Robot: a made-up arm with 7 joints.
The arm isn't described. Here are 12 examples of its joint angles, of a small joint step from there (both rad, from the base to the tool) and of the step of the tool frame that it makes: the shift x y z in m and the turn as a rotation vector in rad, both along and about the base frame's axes.
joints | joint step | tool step
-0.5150 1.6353 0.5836 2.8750 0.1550 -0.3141 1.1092 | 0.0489 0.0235 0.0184 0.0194 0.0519 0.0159 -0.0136 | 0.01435 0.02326 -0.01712 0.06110 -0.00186 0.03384
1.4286 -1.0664 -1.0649 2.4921 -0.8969 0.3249 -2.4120 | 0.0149 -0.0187 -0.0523 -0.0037 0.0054 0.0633 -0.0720 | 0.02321 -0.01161 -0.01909 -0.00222 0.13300 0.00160
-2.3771 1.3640 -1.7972 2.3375 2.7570 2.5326 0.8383 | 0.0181 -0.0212 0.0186 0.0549 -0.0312 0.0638 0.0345 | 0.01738 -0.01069 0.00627 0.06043 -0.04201 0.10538
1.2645 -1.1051 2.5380 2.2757 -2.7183 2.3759 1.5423 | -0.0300 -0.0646 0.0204 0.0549 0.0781 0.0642 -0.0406 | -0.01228 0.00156 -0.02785 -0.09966 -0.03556 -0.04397
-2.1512 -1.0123 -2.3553 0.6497 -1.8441 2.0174 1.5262 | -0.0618 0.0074 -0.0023 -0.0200 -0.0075 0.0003 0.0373 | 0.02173 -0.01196 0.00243 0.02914 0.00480 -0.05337
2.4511 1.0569 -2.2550 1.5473 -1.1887 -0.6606 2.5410 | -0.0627 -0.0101 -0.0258 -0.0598 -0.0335 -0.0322 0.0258 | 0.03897 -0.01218 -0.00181 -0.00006 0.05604 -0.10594
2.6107 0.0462 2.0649 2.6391 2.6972 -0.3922 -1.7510 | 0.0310 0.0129 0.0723 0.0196 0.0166 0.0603 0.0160 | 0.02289 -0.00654 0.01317 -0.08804 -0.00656 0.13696
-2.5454 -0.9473 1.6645 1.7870 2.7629 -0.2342 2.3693 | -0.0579 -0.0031 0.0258 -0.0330 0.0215 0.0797 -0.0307 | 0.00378 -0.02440 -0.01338 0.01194 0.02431 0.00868
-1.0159 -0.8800 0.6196 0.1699 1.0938 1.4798 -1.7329 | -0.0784 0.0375 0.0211 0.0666 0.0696 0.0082 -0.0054 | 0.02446 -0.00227 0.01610 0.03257 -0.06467 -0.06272
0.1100 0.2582 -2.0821 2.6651 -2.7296 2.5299 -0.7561 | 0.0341 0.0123 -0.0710 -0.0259 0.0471 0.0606 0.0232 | 0.00122 0.00683 -0.00733 -0.05564 0.00147 -0.00607
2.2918 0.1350 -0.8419 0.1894 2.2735 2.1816 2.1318 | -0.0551 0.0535 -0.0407 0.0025 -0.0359 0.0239 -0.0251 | 0.00838 0.00570 -0.00554 -0.00623 -0.04043 -0.06968
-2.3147 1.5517 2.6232 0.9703 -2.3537 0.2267 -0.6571 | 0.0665 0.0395 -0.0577 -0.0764 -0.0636 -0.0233 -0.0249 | 0.02320 0.00012 -0.03223 -0.06077 0.04632 0.06278
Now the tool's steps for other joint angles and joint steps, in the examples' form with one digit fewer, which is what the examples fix.
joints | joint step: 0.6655 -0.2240 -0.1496 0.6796 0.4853 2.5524 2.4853 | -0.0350 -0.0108 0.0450 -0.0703 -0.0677 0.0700 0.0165
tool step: -0.0161 -0.0122 -0.0020 -0.1107 0.0781 0.0827
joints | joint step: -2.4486 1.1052 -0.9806 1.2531 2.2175 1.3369 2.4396 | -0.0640 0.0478 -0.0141 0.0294 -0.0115 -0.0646 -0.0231
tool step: -0.0053 0.0378 -0.0139 0.1048 -0.0113 -0.0698
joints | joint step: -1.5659 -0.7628 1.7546 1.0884 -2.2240 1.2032 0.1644 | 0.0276 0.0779 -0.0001 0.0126 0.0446 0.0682 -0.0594
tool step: -0.0045 -0.0105 0.0280 0.0627 -0.0664 -0.0328
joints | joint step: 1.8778 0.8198 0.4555 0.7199 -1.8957 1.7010 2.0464 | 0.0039 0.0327 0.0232 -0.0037 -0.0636 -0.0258 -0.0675
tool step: -0.0125 -0.0005 -0.0124 -0.0812 -0.0214 0.0970
